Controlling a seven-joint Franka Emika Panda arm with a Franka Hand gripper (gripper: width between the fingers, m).
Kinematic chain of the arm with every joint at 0, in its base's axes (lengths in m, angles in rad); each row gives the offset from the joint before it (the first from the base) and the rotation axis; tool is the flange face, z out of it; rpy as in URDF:
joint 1: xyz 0 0 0.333 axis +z
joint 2: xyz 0 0 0 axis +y
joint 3: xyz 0 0 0.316 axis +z
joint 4: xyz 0.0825 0 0 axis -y
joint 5: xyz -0.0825 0 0.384 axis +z
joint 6: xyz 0 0 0 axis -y
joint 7: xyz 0.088 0 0 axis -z
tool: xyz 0 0 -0.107 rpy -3.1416 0 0
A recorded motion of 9 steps. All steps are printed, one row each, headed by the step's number.
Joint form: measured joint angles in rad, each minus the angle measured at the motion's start. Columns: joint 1, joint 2, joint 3, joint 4, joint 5, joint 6, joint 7.
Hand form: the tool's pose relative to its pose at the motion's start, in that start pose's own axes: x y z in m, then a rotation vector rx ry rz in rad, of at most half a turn. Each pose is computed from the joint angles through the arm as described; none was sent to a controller.
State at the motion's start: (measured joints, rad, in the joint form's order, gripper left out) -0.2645 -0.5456 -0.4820 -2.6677 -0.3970 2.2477 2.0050
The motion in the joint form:
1: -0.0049 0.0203 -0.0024 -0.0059 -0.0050 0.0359 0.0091
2: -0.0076 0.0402 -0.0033 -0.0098 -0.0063 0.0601 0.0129
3: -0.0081 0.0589 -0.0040 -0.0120 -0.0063 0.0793 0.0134
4: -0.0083 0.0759 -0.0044 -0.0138 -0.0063 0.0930 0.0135
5: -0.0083 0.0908 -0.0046 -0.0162 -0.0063 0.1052 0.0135
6: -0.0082 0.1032 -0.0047 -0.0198 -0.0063 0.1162 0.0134
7: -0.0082 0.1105 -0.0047 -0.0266 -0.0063 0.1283 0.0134
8: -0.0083 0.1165 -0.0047 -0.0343 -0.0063 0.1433 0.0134
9: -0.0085 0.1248 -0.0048 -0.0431 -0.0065 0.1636 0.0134
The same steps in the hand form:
1: -0.0002 -0.0022 0.0065 0.0112 0.0009 0.0090
2: -0.0011 -0.0035 0.0130 0.0134 0.0037 0.0120
3: -0.0025 -0.0046 0.0187 0.0133 0.0066 0.0109
4: -0.0037 -0.0053 0.0242 0.0101 0.0107 0.0091
5: -0.0049 -0.0055 0.0292 0.0068 0.0144 0.0069
6: -0.0060 -0.0051 0.0340 0.0032 0.0173 0.0044
7: -0.0072 -0.0037 0.0382 0.0017 0.0173 0.0017
8: -0.0084 -0.0023 0.0419 0.0030 0.0154 -0.0010
9: -0.0099 -0.0009 0.0464 0.0062 0.0126 -0.0042

